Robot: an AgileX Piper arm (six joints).
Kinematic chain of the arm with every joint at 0, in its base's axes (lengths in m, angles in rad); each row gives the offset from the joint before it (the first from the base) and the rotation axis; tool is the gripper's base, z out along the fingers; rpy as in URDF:
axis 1: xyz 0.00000 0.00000 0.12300 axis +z
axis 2: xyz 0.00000 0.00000 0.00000 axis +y
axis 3: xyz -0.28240 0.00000 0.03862 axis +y
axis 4: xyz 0.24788 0.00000 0.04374 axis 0.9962 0 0.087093
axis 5: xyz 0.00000 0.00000 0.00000 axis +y
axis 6: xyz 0.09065 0.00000 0.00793 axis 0.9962 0 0.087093
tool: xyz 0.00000 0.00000 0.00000 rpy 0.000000 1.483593 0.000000
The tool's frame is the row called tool.
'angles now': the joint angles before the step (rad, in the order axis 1, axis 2, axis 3, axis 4, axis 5, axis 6). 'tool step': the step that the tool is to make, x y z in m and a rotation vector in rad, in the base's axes. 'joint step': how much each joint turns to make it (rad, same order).
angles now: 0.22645 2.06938 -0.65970 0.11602 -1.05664 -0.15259
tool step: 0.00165 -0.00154 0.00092 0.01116 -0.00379 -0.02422
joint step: 0.00001 -0.00001 -0.00573 0.02386 0.00001 0.00427
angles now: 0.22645 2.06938 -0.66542 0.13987 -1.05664 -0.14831
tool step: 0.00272 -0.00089 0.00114 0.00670 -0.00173 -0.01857
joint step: -0.00002 0.00001 -0.01096 0.01950 0.00784 0.00001
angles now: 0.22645 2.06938 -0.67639 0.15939 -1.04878 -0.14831
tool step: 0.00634 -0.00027 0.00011 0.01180 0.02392 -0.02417
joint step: -0.00002 0.00209 -0.02960 0.02718 0.04909 0.00133
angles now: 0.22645 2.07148 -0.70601 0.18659 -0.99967 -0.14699
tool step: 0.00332 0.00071 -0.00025 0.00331 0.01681 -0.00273
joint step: -0.00001 0.00142 -0.01651 0.00467 0.03129 0.00001
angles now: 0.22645 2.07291 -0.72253 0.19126 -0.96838 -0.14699
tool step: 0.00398 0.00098 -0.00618 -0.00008 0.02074 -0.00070
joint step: -0.00002 0.02372 -0.02065 0.00146 0.01764 0.00099
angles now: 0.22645 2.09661 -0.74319 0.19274 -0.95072 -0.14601
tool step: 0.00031 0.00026 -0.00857 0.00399 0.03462 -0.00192
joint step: -0.00002 0.02308 -0.00694 -0.00002 0.01842 0.00891
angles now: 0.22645 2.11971 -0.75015 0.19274 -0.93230 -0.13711
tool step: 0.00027 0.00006 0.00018 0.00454 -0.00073 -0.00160
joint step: -0.00001 0.00001 -0.00104 0.00000 0.00001 0.00460
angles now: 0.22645 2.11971 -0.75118 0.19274 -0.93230 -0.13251
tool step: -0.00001 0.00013 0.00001 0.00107 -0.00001 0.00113
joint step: 0.00000 -0.00002 0.00002 -0.00178 0.00001 0.00167
